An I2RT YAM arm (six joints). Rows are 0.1 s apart.
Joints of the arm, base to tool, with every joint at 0 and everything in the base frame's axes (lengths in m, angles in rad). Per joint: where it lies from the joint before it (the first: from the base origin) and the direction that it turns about. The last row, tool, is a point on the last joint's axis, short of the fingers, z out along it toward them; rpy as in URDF.
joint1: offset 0 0 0.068 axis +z
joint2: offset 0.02 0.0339 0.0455 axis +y
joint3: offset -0.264 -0.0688 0 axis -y
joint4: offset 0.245 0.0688 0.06 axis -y
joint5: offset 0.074 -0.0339 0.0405 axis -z
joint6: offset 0.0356 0 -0.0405 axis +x
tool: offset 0 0 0 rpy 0 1.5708 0
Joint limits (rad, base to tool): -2.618..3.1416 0..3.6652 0..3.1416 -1.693..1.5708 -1.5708..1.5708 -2.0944..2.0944
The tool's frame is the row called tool.
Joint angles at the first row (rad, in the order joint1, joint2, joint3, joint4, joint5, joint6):
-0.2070 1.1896 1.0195 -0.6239 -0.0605 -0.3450
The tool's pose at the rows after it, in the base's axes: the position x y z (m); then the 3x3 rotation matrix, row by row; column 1 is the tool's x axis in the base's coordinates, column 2 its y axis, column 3 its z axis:
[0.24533 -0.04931 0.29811], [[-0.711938 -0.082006 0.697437], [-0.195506 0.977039 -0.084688], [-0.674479 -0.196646 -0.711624]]
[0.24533 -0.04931 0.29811], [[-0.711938 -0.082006 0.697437], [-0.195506 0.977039 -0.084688], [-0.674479 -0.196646 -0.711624]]
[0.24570 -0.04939 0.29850], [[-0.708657 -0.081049 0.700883], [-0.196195 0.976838 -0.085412], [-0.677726 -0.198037 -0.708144]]
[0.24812 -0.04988 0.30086], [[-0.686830 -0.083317 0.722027], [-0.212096 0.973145 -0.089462], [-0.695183 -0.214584 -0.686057]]
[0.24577 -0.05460 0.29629], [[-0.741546 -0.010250 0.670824], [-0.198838 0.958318 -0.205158], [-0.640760 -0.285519 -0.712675]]
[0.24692 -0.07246 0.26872], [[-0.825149 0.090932 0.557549], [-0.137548 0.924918 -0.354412], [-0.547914 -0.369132 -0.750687]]
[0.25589 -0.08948 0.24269], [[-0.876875 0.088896 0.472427], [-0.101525 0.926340 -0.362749], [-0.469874 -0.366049 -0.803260]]
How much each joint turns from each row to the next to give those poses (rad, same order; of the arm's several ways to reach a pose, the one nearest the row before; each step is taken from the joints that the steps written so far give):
0.0001 0.0000 0.0000 0.0004 0.0000 0.0000
0.0000 0.0000 0.0000 0.0000 0.0000 0.0000
-0.0001 0.0000 0.0000 0.0049 0.0000 -0.0001
0.0001 0.0004 0.0000 0.0313 -0.0003 -0.0118
-0.0031 0.0057 -0.0030 -0.0286 0.1216 -0.0004
-0.0477 0.0485 -0.0577 0.0283 0.1412 -0.0007
-0.0522 0.0950 -0.0129 0.0194 0.0008 -0.0229

